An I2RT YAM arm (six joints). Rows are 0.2 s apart.
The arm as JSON. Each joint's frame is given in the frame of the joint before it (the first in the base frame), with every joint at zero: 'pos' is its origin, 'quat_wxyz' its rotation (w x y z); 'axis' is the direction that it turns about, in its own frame. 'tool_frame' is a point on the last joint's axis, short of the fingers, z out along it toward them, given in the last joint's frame.
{
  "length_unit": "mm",
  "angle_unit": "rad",
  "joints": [
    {
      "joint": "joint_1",
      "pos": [
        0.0,
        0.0,
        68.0
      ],
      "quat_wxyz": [
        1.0,
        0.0,
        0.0,
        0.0
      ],
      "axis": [
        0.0,
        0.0,
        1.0
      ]
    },
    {
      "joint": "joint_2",
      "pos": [
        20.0,
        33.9,
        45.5
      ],
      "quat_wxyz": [
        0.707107,
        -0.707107,
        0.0,
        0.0
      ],
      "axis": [
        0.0,
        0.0,
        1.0
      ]
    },
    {
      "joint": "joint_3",
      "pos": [
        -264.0,
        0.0,
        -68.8
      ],
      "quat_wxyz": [
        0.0,
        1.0,
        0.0,
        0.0
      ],
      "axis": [
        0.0,
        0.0,
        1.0
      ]
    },
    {
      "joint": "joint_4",
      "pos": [
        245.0,
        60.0,
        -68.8
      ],
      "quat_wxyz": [
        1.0,
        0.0,
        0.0,
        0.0
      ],
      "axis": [
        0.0,
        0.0,
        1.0
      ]
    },
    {
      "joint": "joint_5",
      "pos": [
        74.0,
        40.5,
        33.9
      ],
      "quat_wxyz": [
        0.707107,
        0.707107,
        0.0,
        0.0
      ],
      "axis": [
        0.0,
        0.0,
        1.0
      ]
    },
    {
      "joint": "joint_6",
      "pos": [
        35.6,
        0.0,
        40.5
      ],
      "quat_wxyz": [
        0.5,
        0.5,
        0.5,
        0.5
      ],
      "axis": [
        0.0,
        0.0,
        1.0
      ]
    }
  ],
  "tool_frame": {
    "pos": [
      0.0,
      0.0,
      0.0
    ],
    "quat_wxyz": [
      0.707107,
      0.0,
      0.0,
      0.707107
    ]
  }
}
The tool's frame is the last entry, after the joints.
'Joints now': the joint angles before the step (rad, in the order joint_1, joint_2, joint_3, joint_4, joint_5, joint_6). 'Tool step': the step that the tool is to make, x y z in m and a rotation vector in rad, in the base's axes. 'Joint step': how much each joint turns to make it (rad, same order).
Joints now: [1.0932, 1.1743, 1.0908, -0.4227, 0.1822, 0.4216]
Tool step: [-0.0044, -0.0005, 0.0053, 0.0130, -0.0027, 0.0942]
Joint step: [0.0031, -0.0122, 0.0078, -0.0015, -0.0818, -0.0407]
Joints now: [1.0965, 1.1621, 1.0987, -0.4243, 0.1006, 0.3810]
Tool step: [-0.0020, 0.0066, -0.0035, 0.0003, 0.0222, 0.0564]
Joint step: [0.0115, 0.0188, 0.0009, 0.0084, -0.0490, -0.0037]
